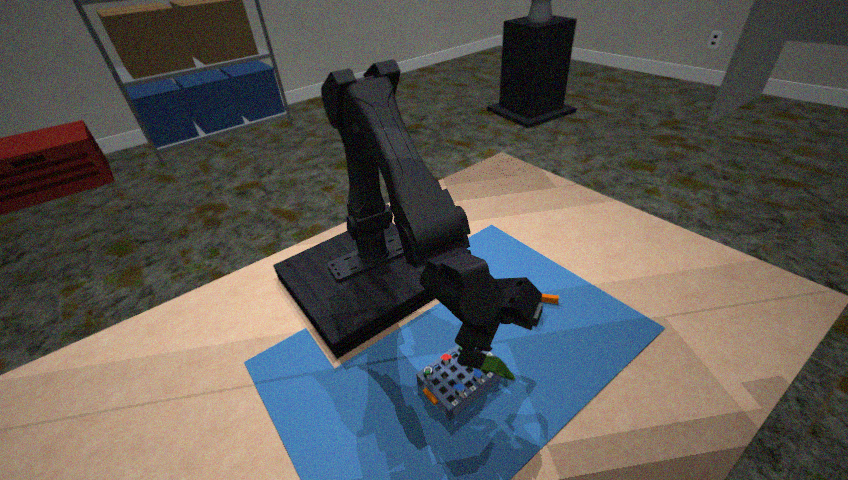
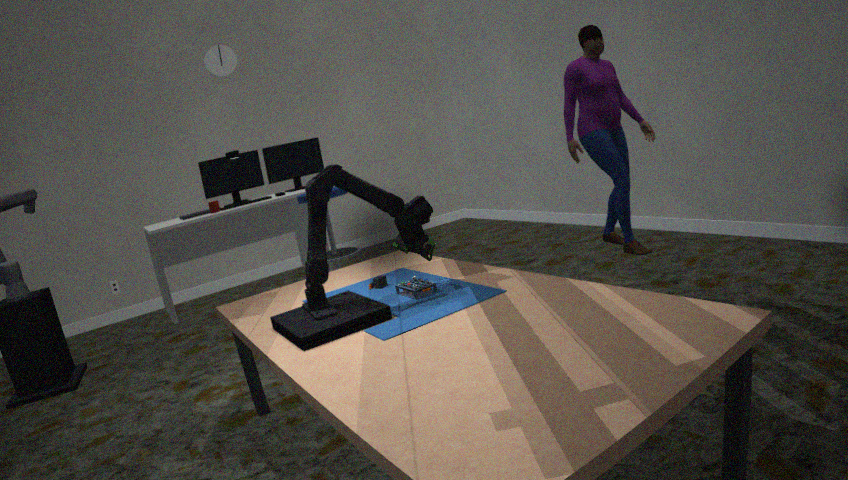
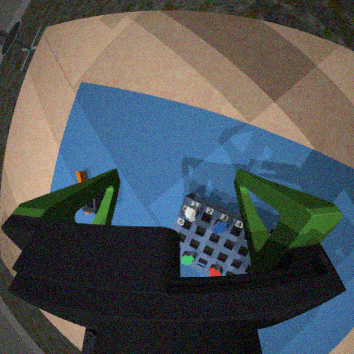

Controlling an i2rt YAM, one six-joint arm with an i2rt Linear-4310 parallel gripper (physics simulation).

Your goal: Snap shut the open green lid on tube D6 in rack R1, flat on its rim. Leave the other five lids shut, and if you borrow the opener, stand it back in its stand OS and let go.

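Frame: origin at the arm's base, x ahead, y left, z up, level; centimetres.
Seen in the pictures: gripper, fingertip midpoint: [image 1: 523, 349] [image 2: 419, 256] [image 3: 176, 174]; arm's base, link origin: [image 1: 374, 257] [image 2: 319, 310].
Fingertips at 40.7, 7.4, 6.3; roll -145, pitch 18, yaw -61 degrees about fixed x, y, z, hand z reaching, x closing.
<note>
Pixels of each thing's top centre, then the offset from my fingertips to it, as dx, dy, dz. "*": a spot on its surface instead. Level surfaces: height alone.
- Rack R1, top centre: [image 3: 219, 259] [image 1: 459, 360] [image 2: 414, 276] -6.4, -7.4, -4.7
- green lid with a pale ring, top centre: [image 1: 427, 370] -7.9, -12.7, -5.0
- green lid, top centre: [image 3: 186, 260] -9.7, -4.5, -6.2
- red lid, top centre: [image 3: 214, 274] [image 1: 445, 356] -9.2, -8.4, -6.2
- blue lid, surface spot: [image 3: 221, 227] * -3.6, -5.9, -6.2
- white lid, top centre: [image 3: 189, 213] -4.2, -1.9, -6.2
- orange-ended opener, top centre: [image 3: 80, 192] [image 1: 538, 293] -13.2, +16.6, -8.5
- blue mat, surface height: dz -10.4
- wooden table, surface height: dz -10.7
- orange tab, surface spot: [image 1: 429, 396] * -5.5, -14.0, -8.0
Rack R1 [image 1: 442, 389] [image 2: 416, 289] [image 3: 204, 240] is a grey grid block with small coloured lids. A green lid with a pale ring [image 1: 427, 370] is at one corner; I cannot make out its hinge or tilt. The other green lid [image 3: 187, 259], a red lid [image 1: 446, 358] [image 3: 215, 271], a blue lid [image 1: 460, 386] [image 3: 221, 227] and a white lid [image 3: 190, 214] also show. My gripper [image 2: 412, 246] [image 3: 176, 174] is open and empty above the mat, its right finger over the rack's edge, hiding part of it. The orange-ended opener [image 1: 549, 298] [image 3: 81, 176] is at its dark stand, partly hidden by the left finger.
The blue mat [image 1: 285, 386] [image 2: 383, 333] [image 3: 115, 115] lies on the wooden table [image 1: 684, 386] [image 2: 428, 386] [image 3: 50, 110]. The arm's black base [image 1: 315, 309] [image 2: 303, 336] stands at the mat's edge. An orange tab [image 1: 429, 396] is on the rack's side. Arm shadows fall across the mat.
</note>
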